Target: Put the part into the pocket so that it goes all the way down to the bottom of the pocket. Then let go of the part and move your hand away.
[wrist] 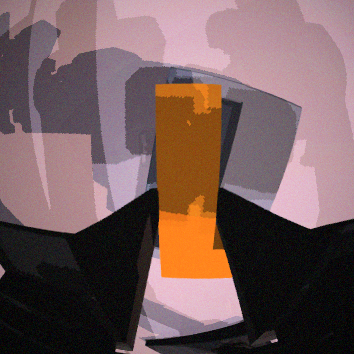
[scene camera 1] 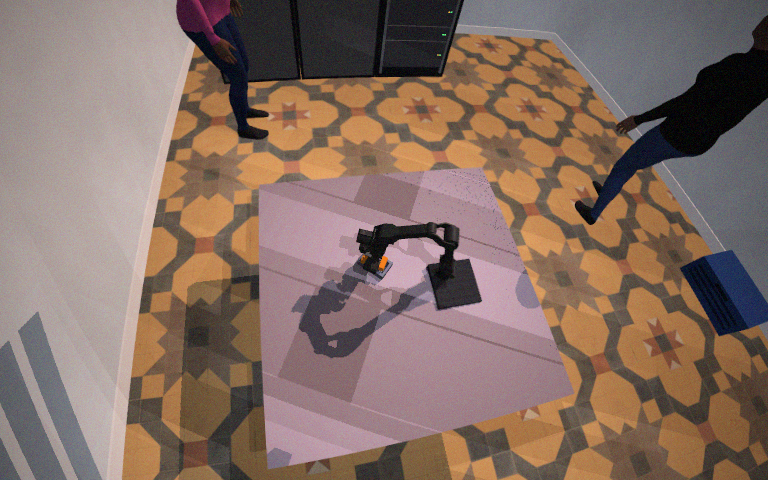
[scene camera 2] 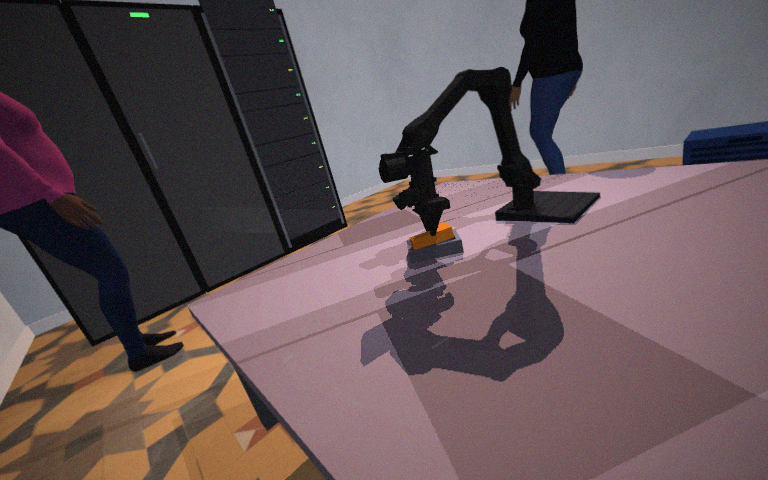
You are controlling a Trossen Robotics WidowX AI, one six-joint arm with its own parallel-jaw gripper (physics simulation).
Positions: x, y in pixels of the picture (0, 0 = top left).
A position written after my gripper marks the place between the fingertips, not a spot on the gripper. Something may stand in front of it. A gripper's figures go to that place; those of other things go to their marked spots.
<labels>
My gripper (wrist: 186, 195) is 0.10 m from the lens. An orange part (wrist: 187, 115) is 0.09 m from the lens. A grey pocket block (wrist: 258, 129) is 0.12 m from the lens. The marked spots on the grey pocket block and the orange part are 0.05 m apart.
</labels>
